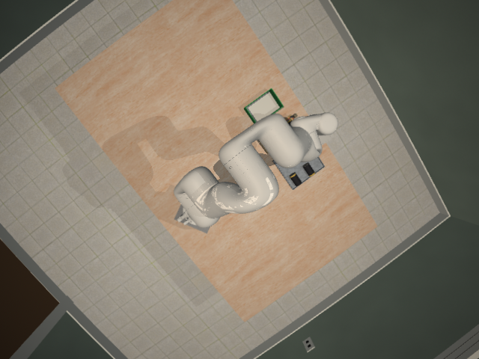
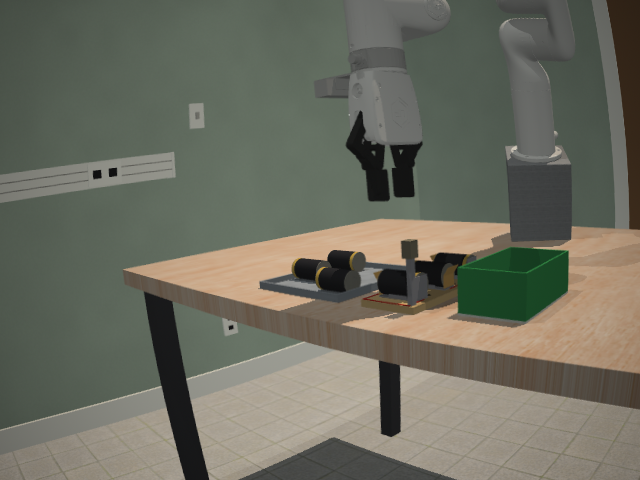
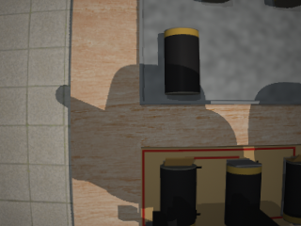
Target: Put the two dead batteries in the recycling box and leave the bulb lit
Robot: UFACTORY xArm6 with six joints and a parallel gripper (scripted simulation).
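Right now my hand is 50 mm past the grey tray, 170 mm to the left of it and 150 mm above it. Also, from my hand: green recycling box (70 mm behind, 160 mm to the left, 140 mm below).
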